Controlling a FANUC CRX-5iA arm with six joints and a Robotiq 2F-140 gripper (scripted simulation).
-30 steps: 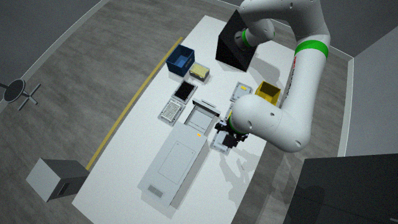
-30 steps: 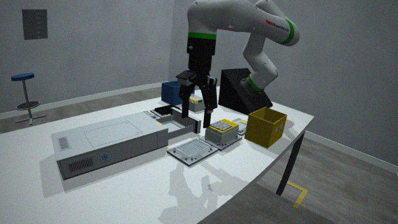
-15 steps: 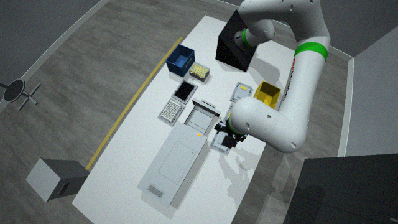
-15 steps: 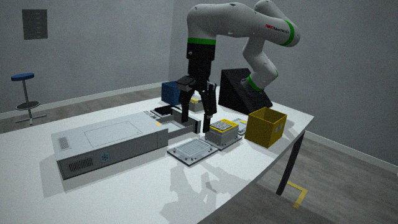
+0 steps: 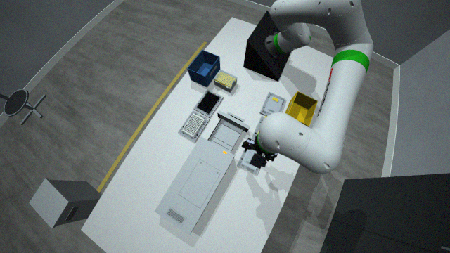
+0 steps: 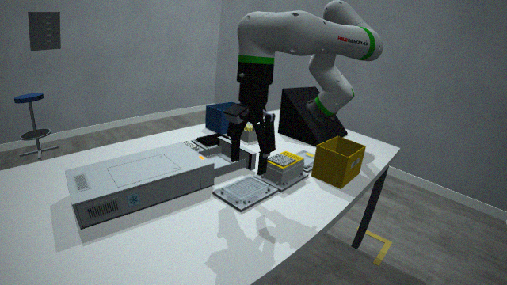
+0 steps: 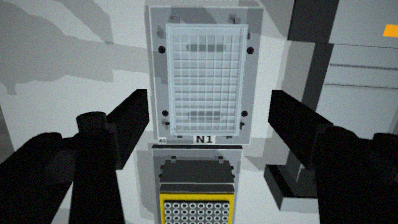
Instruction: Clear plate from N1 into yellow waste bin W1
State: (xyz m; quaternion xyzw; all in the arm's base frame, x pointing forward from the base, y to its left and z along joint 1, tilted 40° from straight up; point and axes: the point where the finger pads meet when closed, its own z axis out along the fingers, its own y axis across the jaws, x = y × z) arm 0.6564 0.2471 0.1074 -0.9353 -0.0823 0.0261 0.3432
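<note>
Now: hand 10 cm above the clear plate. From my hand the other things lie so: drawer (1 cm ahead, 19 cm to the right, 8 cm below); then grey fixture plate (11 cm below); then yellow-topped tip box (17 cm behind, 2 cm to the right, 6 cm below).
</note>
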